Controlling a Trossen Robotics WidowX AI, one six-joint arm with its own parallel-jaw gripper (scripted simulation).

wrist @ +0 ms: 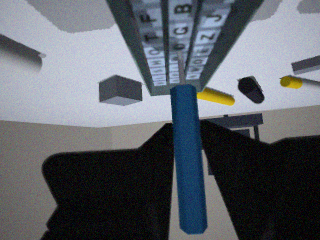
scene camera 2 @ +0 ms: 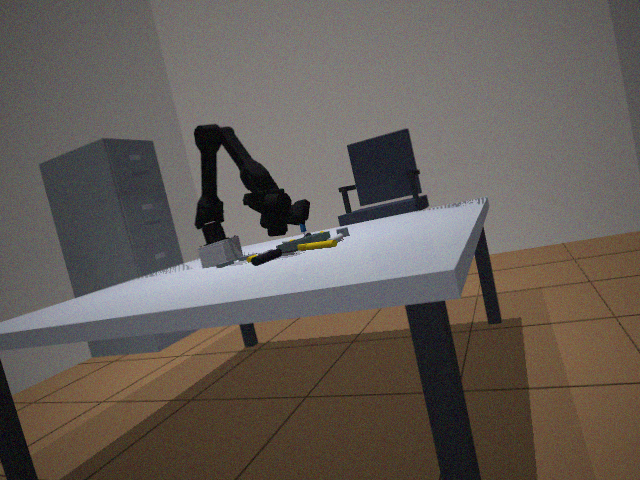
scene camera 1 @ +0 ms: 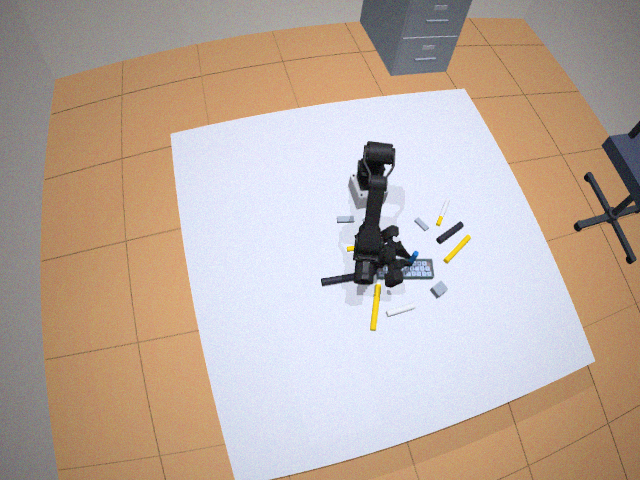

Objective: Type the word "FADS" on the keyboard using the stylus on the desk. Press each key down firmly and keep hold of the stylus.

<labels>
my gripper: wrist; scene camera 2; scene camera 1 411,261
same spot on my gripper: [scene camera 2: 290,220] = [wrist: 226,161]
</labels>
